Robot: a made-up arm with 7 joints. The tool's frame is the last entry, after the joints.
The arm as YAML. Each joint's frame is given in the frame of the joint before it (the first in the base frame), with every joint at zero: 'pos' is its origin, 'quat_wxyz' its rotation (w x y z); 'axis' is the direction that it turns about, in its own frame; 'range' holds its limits. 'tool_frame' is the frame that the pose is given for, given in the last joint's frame.
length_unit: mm
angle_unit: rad
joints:
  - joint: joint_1
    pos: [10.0, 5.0, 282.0]
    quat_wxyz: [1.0, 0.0, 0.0, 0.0]
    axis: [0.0, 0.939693, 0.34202]
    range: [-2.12, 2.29]
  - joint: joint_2
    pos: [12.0, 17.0, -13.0]
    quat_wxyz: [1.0, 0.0, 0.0, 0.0]
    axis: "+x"
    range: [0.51, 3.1]
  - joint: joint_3
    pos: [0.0, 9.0, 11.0]
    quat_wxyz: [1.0, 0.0, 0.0, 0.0]
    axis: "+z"
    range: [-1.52, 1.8]
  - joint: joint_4
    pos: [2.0, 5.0, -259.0]
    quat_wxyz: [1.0, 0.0, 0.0, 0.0]
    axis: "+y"
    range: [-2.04, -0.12]
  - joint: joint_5
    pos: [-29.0, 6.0, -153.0]
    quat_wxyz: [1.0, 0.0, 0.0, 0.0]
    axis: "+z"
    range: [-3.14, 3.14]
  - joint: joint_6
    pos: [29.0, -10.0, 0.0]
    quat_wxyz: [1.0, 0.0, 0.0, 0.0]
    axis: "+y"
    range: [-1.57, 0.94]
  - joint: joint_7
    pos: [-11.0, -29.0, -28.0]
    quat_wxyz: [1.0, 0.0, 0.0, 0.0]
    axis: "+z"
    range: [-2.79, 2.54]
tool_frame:
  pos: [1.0, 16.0, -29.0]
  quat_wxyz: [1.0, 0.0, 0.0, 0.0]
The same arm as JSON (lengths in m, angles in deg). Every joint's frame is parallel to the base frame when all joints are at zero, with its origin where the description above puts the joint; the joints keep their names.
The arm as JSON. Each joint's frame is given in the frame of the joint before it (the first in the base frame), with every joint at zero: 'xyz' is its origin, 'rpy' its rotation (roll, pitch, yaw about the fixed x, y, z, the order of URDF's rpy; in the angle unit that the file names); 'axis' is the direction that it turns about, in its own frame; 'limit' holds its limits. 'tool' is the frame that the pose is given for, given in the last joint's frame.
{"units": {"length": "m", "angle": "deg"}, "joints": [
  {"name": "joint_1", "type": "revolute", "origin": {"xyz": [0.01, 0.005, 0.282], "rpy": [0.0, 0.0, 0.0]}, "axis": [0.0, 0.9397, 0.342], "limit": {"lower": -121.47, "upper": 131.21}},
  {"name": "joint_2", "type": "revolute", "origin": {"xyz": [0.012, 0.017, -0.013], "rpy": [0.0, 0.0, 0.0]}, "axis": [1.0, 0.0, 0.0], "limit": {"lower": 29.22, "upper": 177.62}},
  {"name": "joint_3", "type": "revolute", "origin": {"xyz": [0.0, 0.009, 0.011], "rpy": [0.0, 0.0, 0.0]}, "axis": [0.0, 0.0, 1.0], "limit": {"lower": -87.09, "upper": 103.13}},
  {"name": "joint_4", "type": "revolute", "origin": {"xyz": [0.002, 0.005, -0.259], "rpy": [0.0, 0.0, 0.0]}, "axis": [0.0, 1.0, 0.0], "limit": {"lower": -116.88, "upper": -6.88}},
  {"name": "joint_5", "type": "revolute", "origin": {"xyz": [-0.029, 0.006, -0.153], "rpy": [0.0, 0.0, 0.0]}, "axis": [0.0, 0.0, 1.0], "limit": {"lower": -179.91, "upper": 179.91}},
  {"name": "joint_6", "type": "revolute", "origin": {"xyz": [0.029, -0.01, 0.0], "rpy": [0.0, 0.0, 0.0]}, "axis": [0.0, 1.0, 0.0], "limit": {"lower": -89.95, "upper": 53.86}},
  {"name": "joint_7", "type": "revolute", "origin": {"xyz": [-0.011, -0.029, -0.028], "rpy": [0.0, 0.0, 0.0]}, "axis": [0.0, 0.0, 1.0], "limit": {"lower": -159.86, "upper": 145.53}}
], "tool": {"origin": {"xyz": [0.001, 0.016, -0.029], "rpy": [0.0, 0.0, 0.0]}}}

